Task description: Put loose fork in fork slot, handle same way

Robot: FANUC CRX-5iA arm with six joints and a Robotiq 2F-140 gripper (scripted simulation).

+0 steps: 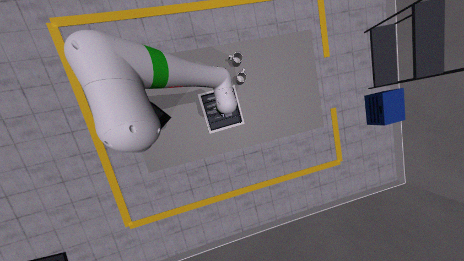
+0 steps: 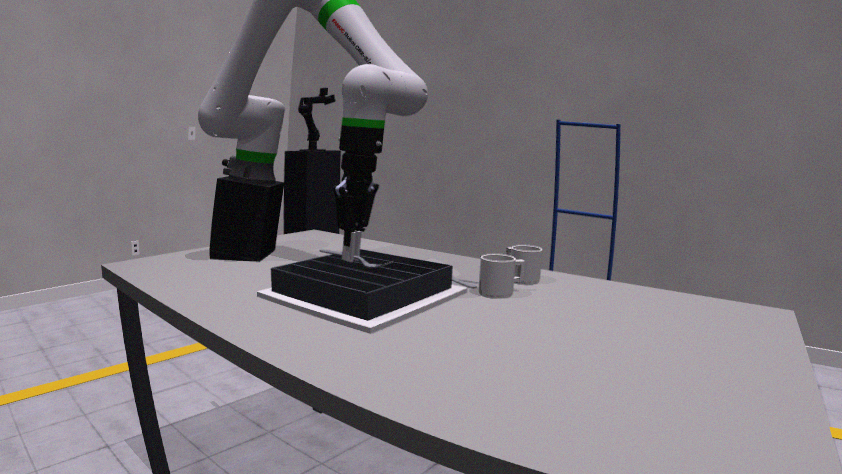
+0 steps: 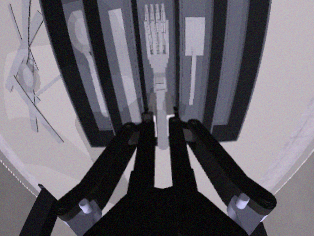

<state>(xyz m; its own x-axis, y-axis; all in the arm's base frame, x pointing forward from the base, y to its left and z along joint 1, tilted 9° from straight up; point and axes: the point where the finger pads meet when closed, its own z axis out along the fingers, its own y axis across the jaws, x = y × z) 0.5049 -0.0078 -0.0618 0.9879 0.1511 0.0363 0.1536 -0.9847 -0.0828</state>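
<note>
Now: hand 30 mm short of the slotted tray and 60 mm above it.
</note>
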